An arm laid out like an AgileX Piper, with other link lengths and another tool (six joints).
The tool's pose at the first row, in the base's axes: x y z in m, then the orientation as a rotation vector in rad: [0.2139 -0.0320 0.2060 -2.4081 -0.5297 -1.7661]
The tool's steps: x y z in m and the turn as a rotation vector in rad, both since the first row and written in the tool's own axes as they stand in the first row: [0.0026 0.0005 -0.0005 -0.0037 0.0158 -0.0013]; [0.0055 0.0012 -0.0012 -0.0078 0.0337 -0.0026]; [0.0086 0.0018 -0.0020 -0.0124 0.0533 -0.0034]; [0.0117 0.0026 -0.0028 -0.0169 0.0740 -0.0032]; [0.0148 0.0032 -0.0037 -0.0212 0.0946 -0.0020]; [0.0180 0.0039 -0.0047 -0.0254 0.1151 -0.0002]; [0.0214 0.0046 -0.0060 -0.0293 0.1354 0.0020]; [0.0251 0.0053 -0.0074 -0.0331 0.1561 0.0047]
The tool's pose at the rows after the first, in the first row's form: [0.2143 -0.0321 0.2087 -2.3947 -0.5268 -1.7867]; [0.2147 -0.0323 0.2117 -2.3793 -0.5234 -1.8097]; [0.2150 -0.0324 0.2149 -2.3621 -0.5187 -1.8346]; [0.2153 -0.0327 0.2182 -2.3433 -0.5125 -1.8600]; [0.2155 -0.0329 0.2215 -2.3241 -0.5052 -1.8846]; [0.2157 -0.0332 0.2249 -2.3046 -0.4972 -1.9085]; [0.2157 -0.0335 0.2286 -2.2849 -0.4888 -1.9316]; [0.2156 -0.0337 0.2326 -2.2644 -0.4798 -1.9546]
